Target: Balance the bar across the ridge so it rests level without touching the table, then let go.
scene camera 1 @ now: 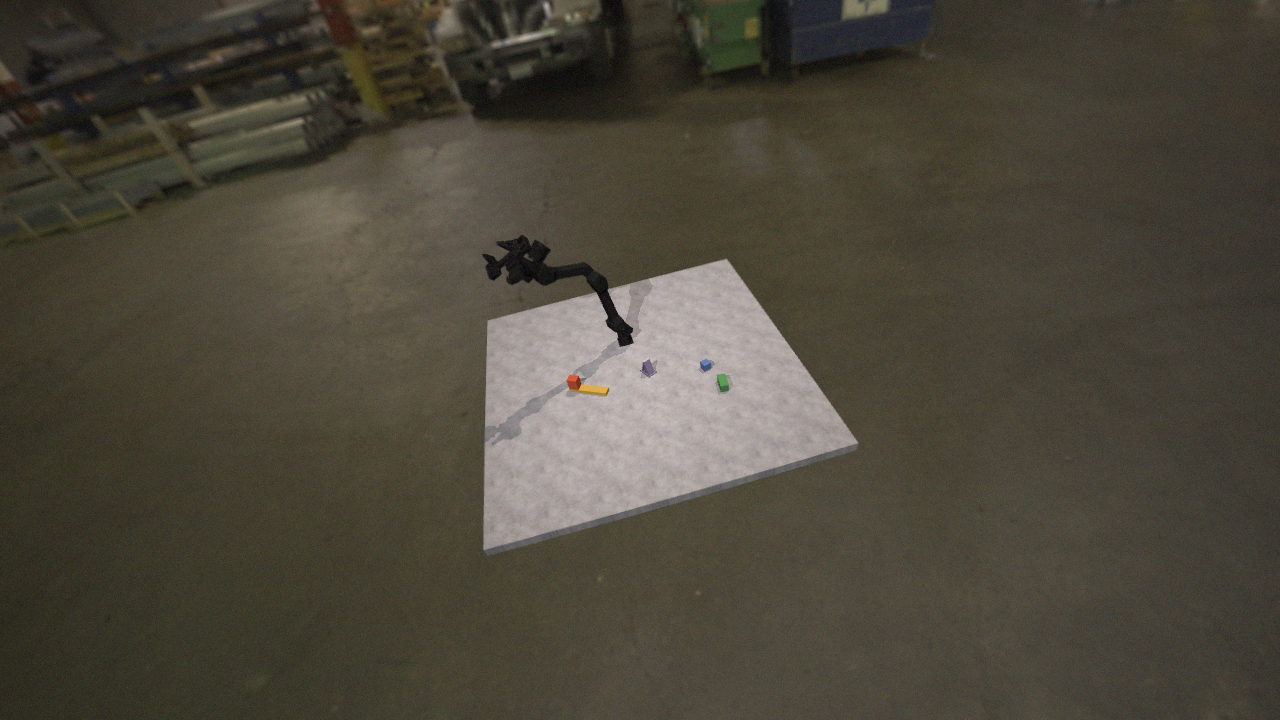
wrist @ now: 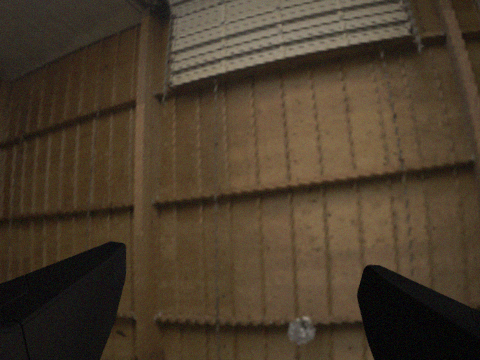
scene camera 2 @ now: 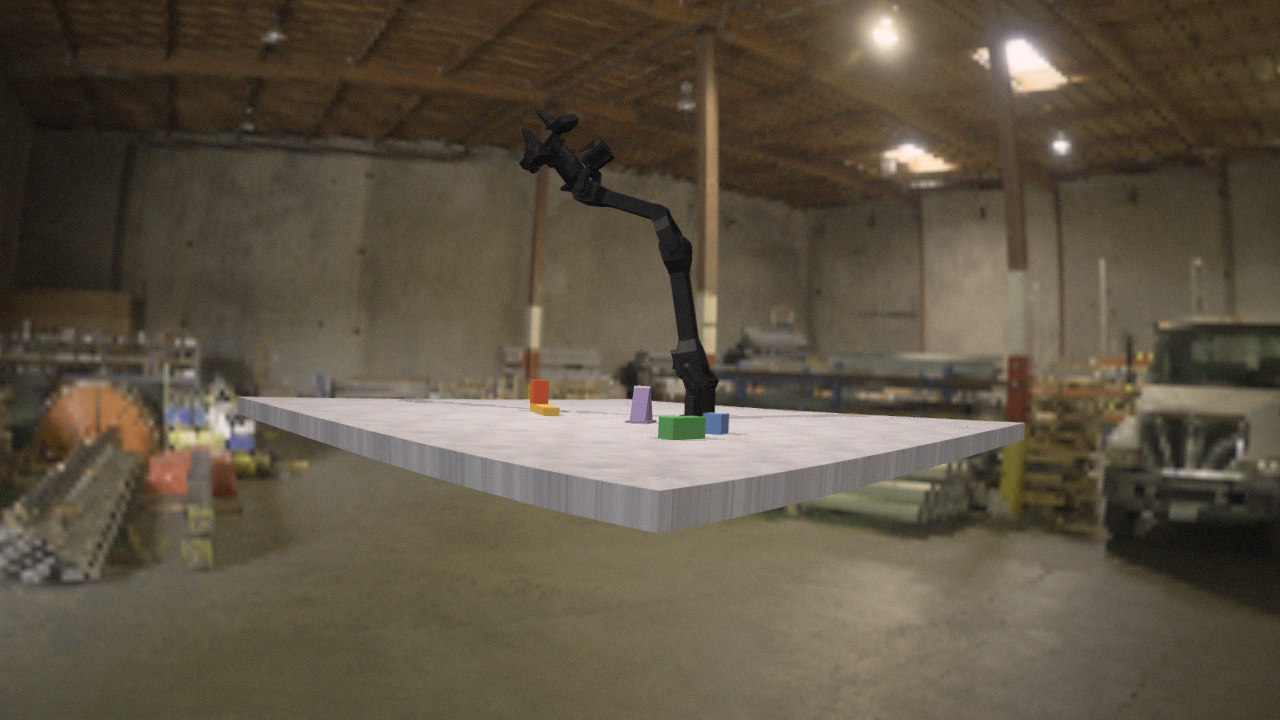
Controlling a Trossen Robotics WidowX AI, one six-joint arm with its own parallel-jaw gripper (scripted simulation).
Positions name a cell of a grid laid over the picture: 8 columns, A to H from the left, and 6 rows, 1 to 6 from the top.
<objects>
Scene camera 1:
my gripper: D3
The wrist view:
my gripper: E5
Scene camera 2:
my gripper: D1
green block: E4
</objects>
